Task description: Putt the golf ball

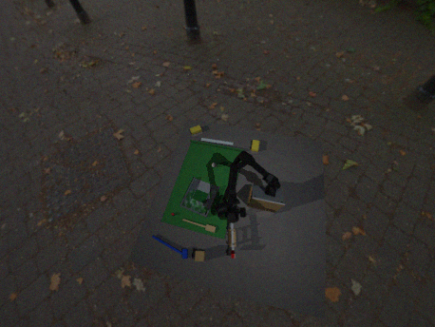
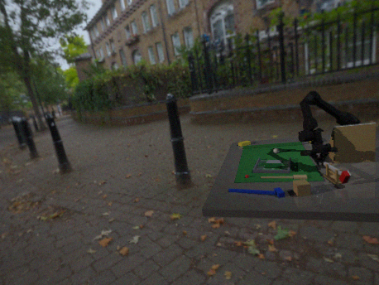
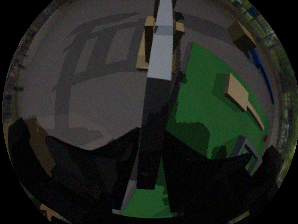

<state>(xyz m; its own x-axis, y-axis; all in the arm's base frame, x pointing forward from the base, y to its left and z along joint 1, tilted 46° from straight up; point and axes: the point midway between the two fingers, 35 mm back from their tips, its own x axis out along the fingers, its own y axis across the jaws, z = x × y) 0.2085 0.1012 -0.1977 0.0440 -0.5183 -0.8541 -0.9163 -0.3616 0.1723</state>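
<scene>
My gripper tip is 100 mm to the right of the red putter, 50 mm past it and 30 mm below it. Round my gripper tip: blue putter 340 mm to the left, 320 mm ahead, 20 mm below; wooden block 310 mm to the left, 100 mm ahead; white golf ball 340 mm to the right, 280 mm ahead, 10 mm below.
</scene>
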